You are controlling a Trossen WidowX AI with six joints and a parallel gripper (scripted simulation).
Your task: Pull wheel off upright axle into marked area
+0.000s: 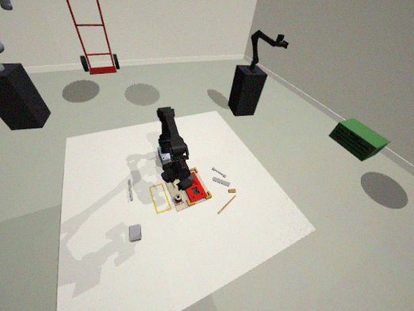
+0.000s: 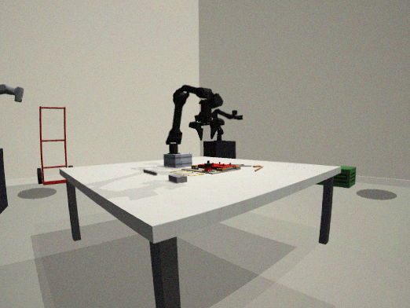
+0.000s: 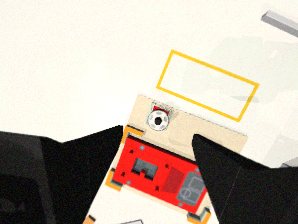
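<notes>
My gripper tip is 130 mm above the wheel and 10 mm to the right of it. Also, from my gripper tip: grey block 230 mm to the right, 160 mm below, 140 mm ahead; wooden stick 300 mm to the left, 170 mm below, 80 mm ahead; grey bar 260 mm to the right, 160 mm below, 130 mm behind.
</notes>
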